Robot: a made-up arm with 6 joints.
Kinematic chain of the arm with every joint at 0, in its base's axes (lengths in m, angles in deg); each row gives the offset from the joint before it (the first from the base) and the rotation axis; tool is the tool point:
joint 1: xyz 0 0 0.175 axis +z
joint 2: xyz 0 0.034 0 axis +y
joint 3: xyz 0 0 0.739 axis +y
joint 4: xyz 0 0 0.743 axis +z
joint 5: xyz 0 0 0 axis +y
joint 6: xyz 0 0 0.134 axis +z
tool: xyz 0 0 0
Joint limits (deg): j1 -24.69..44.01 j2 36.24..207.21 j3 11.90..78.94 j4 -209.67..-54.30 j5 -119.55..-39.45 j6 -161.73..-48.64
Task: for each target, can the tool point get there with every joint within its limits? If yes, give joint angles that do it. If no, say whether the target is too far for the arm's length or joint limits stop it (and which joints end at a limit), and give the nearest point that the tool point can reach.
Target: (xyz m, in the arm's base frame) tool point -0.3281 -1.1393 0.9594
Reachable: no: joint limits stop it (at a limit: joint 1, joint 2, joint 3) | nearest point -0.7362 -0.7481 -0.1560 | short by 1.251 m
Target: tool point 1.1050 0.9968 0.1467
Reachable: yes | joints 36.61 71.55 37.39 -87.13 -53.20 -96.50
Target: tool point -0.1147 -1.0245 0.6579
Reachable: no: joint limits stop it (at a limit: joint 1, joint 2, joint 3, joint 4) | nearest point -0.7115 -0.7323 -0.1633 | short by 1.056 m
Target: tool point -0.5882 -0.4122 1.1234
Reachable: no: joint limits stop it (at a limit: joint 2, joint 3) | nearest point -0.8362 -0.5860 -0.1452 | short by 1.304 m
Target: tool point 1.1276 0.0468 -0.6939
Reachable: yes | joints -4.15 108.61 30.63 -135.08 -85.15 -133.28
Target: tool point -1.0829 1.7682 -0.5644
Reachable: no: too far | nearest point -0.9788 0.6153 -0.5302 | short by 1.158 m
